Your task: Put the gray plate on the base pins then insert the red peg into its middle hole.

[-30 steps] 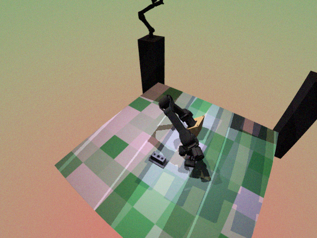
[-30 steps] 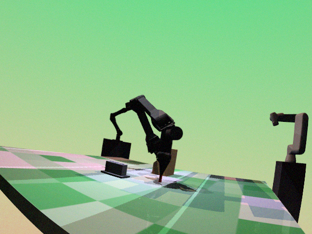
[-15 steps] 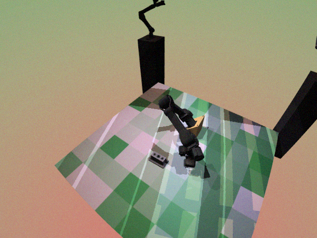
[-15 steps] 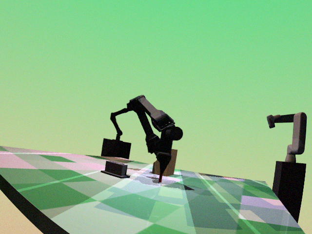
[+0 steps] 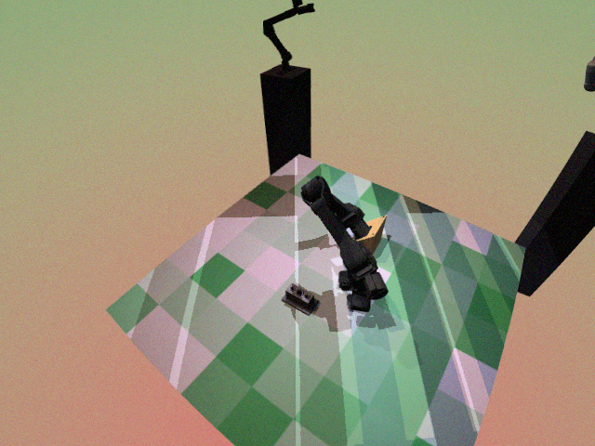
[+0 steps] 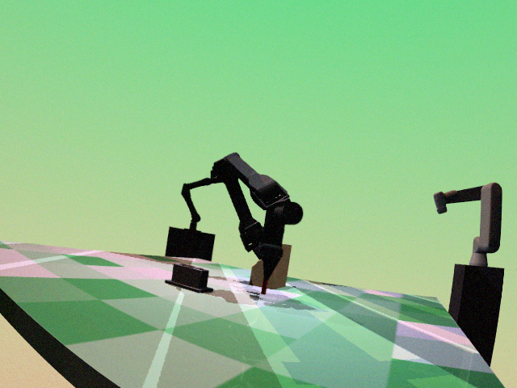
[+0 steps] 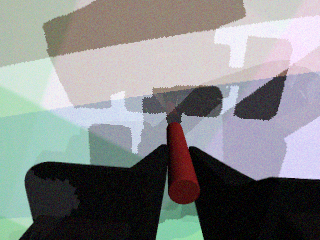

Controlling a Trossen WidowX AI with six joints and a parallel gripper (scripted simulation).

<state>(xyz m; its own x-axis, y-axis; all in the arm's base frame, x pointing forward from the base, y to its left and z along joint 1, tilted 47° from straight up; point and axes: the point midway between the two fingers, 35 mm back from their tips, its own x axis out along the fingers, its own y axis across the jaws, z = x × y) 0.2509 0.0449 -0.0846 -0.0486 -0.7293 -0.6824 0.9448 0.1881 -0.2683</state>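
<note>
Right now the gray plate is 8 cm ahead of my gripper tip, 19 cm to the right of it and 1 cm below it. Round my gripper tip: red peg: right at my gripper tip.
</note>
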